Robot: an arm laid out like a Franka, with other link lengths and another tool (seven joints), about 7 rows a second.
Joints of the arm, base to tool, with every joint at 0 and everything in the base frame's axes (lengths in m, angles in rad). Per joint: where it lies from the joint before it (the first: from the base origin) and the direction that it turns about. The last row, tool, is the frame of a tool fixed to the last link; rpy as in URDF.
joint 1: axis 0 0 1 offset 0.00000 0.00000 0.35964
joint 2: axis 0 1 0 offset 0.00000 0.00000 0.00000
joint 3: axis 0 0 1 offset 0.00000 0.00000 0.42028
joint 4: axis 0 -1 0 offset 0.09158 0.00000 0.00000
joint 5: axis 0 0 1 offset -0.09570 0.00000 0.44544
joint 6: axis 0 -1 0 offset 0.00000 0.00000 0.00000
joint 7: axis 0 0 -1 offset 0.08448 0.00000 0.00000
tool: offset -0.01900 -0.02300 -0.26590 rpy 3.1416 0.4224 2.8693
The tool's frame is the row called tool.
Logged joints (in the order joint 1, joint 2, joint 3, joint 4, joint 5, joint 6, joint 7), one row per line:
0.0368, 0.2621, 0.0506, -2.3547, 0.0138, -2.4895, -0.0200
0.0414, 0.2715, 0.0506, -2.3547, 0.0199, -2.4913, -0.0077
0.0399, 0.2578, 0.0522, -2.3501, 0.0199, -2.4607, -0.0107
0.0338, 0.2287, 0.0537, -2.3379, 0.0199, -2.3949, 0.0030
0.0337, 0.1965, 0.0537, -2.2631, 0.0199, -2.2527, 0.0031
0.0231, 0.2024, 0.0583, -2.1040, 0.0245, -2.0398, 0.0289
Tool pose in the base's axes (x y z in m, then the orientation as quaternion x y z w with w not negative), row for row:
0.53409, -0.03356, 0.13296, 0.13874, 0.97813, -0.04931, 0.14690
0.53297, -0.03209, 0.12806, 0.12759, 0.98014, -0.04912, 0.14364
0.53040, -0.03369, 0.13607, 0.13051, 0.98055, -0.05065, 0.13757
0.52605, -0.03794, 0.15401, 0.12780, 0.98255, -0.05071, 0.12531
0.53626, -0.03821, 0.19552, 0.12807, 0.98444, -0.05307, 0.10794
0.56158, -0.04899, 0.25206, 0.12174, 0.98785, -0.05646, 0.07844
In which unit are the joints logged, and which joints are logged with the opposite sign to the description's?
The joints are logged in radians. Opposite sign: joint 3, joint 5, joint 6, joint 7.
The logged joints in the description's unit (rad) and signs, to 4 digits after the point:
0.0368, 0.2621, -0.0506, -2.3547, -0.0138, 2.4895, 0.0200
0.0414, 0.2715, -0.0506, -2.3547, -0.0199, 2.4913, 0.0077
0.0399, 0.2578, -0.0522, -2.3501, -0.0199, 2.4607, 0.0107
0.0338, 0.2287, -0.0537, -2.3379, -0.0199, 2.3949, -0.0030
0.0337, 0.1965, -0.0537, -2.2631, -0.0199, 2.2527, -0.0031
0.0231, 0.2024, -0.0583, -2.1040, -0.0245, 2.0398, -0.0289

